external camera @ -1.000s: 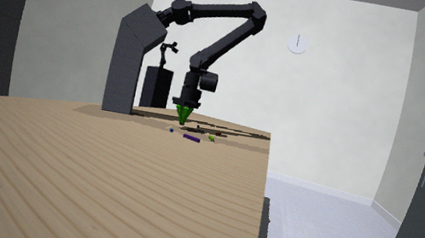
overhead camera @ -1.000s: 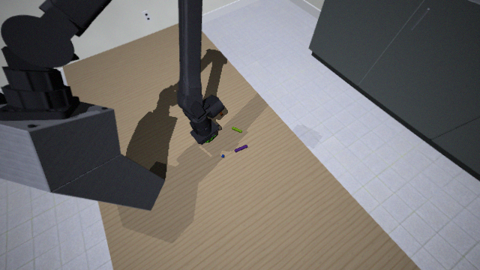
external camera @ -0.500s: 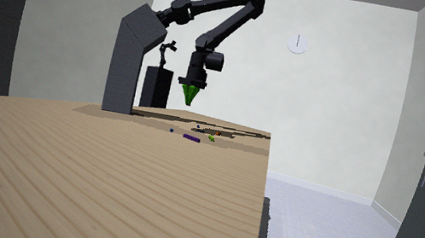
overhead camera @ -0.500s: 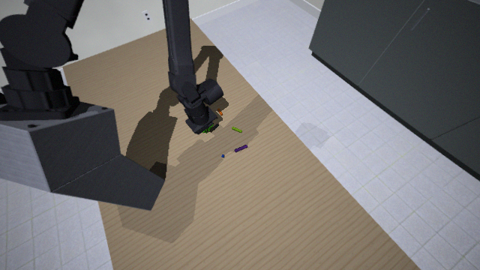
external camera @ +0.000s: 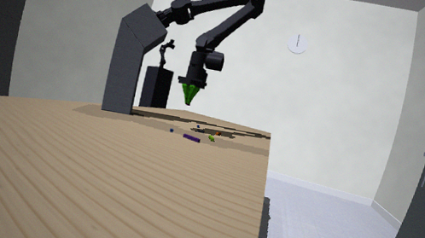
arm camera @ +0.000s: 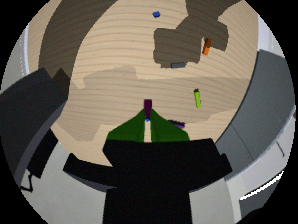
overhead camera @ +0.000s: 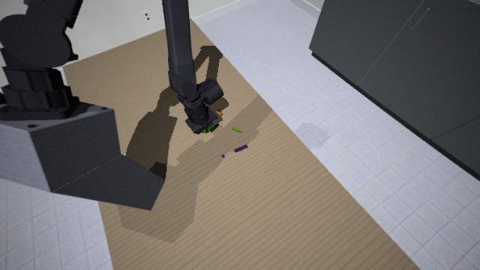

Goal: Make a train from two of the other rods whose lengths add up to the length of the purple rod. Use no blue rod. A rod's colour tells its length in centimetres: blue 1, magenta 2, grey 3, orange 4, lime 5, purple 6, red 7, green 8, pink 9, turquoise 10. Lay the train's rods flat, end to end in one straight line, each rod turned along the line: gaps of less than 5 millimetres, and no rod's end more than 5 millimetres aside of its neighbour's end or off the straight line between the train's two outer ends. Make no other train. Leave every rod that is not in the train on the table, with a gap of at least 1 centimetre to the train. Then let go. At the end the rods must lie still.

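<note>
Now: hand 40 mm short of the grey rod, 70 mm to the right of it and 100 mm above it. From my hand the other things lie so: magenta rod: 10 mm to the left, 10 mm below; then lime rod: 130 mm ahead, 20 mm to the left, 100 mm below; then purple rod: 120 mm ahead, 80 mm to the right, 100 mm below.
</note>
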